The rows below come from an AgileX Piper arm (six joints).
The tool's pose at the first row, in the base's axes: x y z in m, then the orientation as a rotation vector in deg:
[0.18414 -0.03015 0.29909 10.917 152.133 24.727]
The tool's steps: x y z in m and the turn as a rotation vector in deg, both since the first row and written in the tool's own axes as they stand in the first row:
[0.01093 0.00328 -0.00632 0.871 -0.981 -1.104]
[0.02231 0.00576 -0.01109 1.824 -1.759 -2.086]
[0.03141 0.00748 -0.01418 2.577 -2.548 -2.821]
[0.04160 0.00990 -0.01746 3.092 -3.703 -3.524]
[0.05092 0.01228 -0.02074 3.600 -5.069 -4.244]
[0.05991 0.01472 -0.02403 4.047 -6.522 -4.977]
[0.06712 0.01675 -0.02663 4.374 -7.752 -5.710]
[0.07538 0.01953 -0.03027 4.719 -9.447 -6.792]
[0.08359 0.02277 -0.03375 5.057 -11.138 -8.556]
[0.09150 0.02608 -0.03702 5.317 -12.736 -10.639]
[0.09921 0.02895 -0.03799 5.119 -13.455 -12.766]
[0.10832 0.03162 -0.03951 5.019 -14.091 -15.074]
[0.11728 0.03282 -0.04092 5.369 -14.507 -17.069]
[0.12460 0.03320 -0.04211 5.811 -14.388 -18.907]
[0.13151 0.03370 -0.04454 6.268 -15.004 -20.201]
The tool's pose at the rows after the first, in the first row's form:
[0.17177 -0.02656 0.30117 9.880 151.377 23.026]
[0.15964 -0.02322 0.30149 9.001 150.822 21.308]
[0.15025 -0.02061 0.30104 8.395 150.201 19.938]
[0.13984 -0.01716 0.30054 7.828 149.157 18.830]
[0.13021 -0.01393 0.30038 7.279 147.896 17.698]
[0.12087 -0.01071 0.30038 6.715 146.528 16.636]
[0.11340 -0.00804 0.30037 6.083 145.347 15.776]
[0.10458 -0.00474 0.30108 5.098 143.684 14.714]
[0.09590 -0.00098 0.30182 3.262 141.956 13.461]
[0.08759 0.00285 0.30252 1.013 140.246 12.236]
[0.08045 0.00684 0.30120 -1.562 139.266 11.712]
[0.07181 0.01078 0.29971 -4.328 138.322 11.021]
[0.06325 0.01333 0.29771 -6.608 137.682 9.905]
[0.05621 0.01484 0.29591 -8.777 137.569 8.801]
[0.04899 0.01605 0.29537 -10.098 136.821 7.747]

